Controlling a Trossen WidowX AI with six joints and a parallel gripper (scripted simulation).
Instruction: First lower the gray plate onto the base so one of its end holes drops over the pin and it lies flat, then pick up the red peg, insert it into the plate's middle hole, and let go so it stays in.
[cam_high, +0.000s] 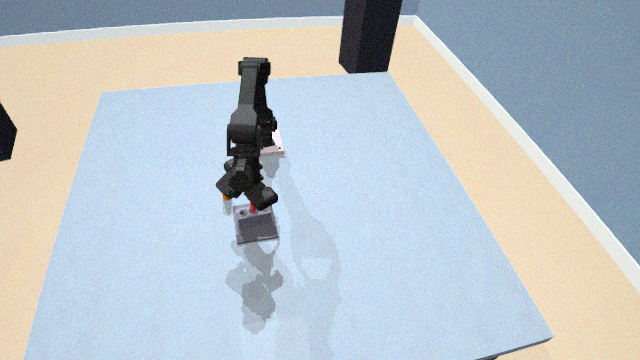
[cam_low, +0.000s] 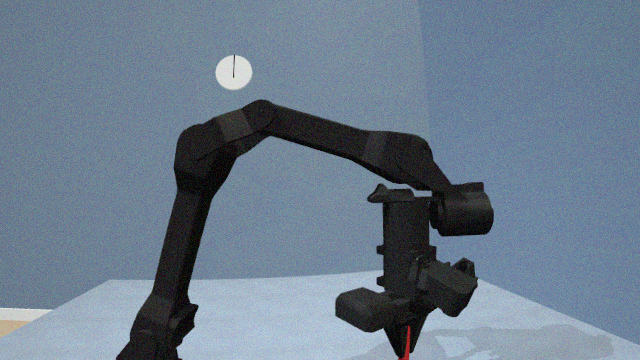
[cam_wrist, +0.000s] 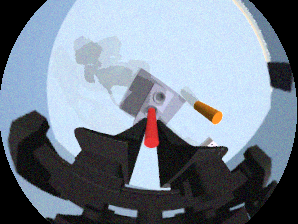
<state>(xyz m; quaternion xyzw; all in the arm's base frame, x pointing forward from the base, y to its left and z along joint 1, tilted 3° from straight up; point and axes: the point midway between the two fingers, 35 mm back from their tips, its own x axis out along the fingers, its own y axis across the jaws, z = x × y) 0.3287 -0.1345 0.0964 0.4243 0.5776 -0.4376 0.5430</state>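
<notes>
Now: the plate 5 cm below my gripper tip. Round my gripper tip: gray square base (9 cm below, 2 cm to the left).
</notes>
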